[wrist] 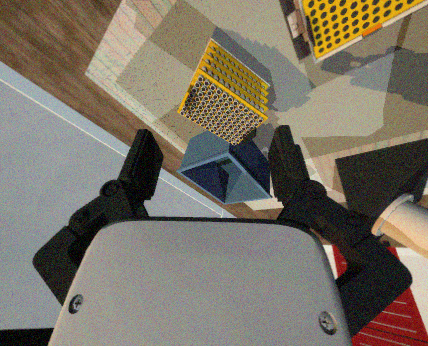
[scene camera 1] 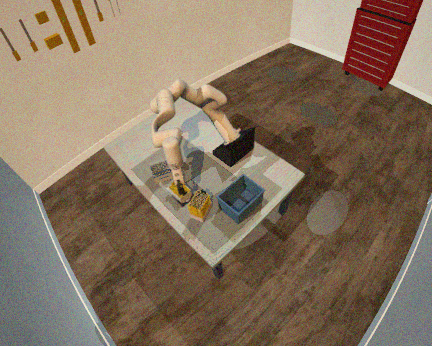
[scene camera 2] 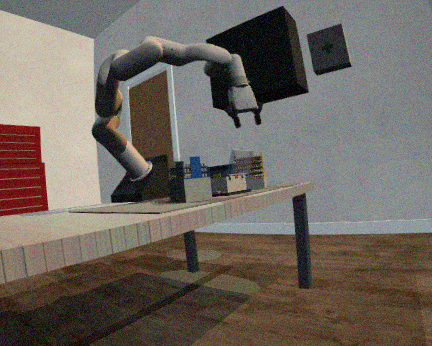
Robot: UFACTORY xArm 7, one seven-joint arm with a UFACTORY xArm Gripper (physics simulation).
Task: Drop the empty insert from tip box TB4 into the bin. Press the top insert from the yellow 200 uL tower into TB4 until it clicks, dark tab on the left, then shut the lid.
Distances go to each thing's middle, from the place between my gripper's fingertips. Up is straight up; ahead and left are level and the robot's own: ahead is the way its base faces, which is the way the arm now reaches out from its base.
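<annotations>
Position of the blue bin [wrist: 230,173]: 20 cm to the left of my hand, 23 cm behind it, 19 cm below it.
</annotations>
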